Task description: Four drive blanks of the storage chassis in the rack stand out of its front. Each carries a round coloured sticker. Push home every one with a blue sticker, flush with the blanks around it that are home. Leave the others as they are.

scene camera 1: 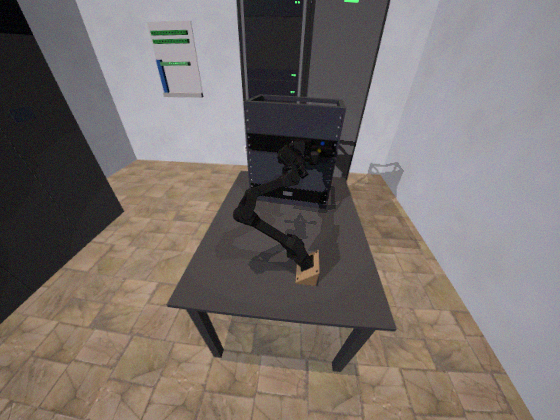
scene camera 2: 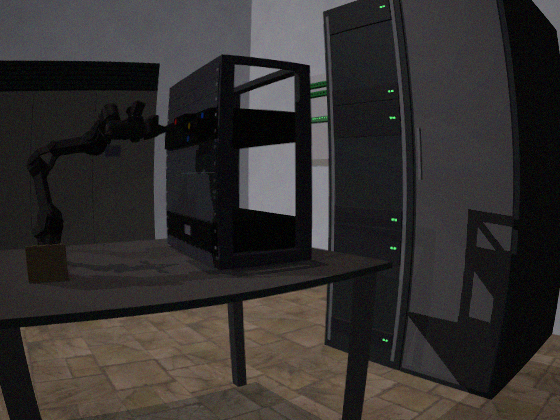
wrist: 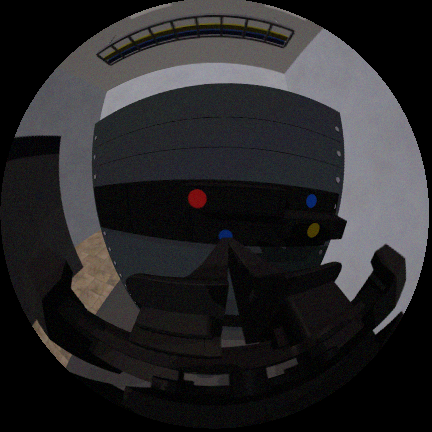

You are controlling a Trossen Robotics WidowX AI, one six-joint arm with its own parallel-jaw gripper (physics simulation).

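The dark storage chassis (scene camera 1: 265, 143) (wrist: 145, 207) is a black band across the rack. A red sticker (scene camera 2: 175, 121) (wrist: 197, 198) is at upper left of centre. A blue sticker (scene camera 1: 322, 143) (scene camera 2: 202, 115) (wrist: 311, 201) is at upper right. A yellow sticker (scene camera 1: 319, 150) (scene camera 2: 189, 126) (wrist: 313, 230) sits below it on a blank that plainly stands out. Another blue sticker (scene camera 2: 188, 138) (wrist: 225, 234) is low, near the middle. My gripper (scene camera 2: 167, 129) (wrist: 226, 242) is shut and empty, its tips in front of the chassis; they cover this sticker's lower edge in the wrist view. How far the blue blanks stand out is too dark to tell.
The rack (scene camera 1: 295, 117) (scene camera 2: 226, 200) (wrist: 220, 132) stands on the dark table (scene camera 1: 235, 295) (scene camera 2: 125, 295), with plain panels above and below the chassis. The arm's tan base block (scene camera 1: 307, 276) (scene camera 2: 47, 263) is on the table. A tall cabinet (scene camera 1: 345, 60) (scene camera 2: 460, 150) stands behind the rack.
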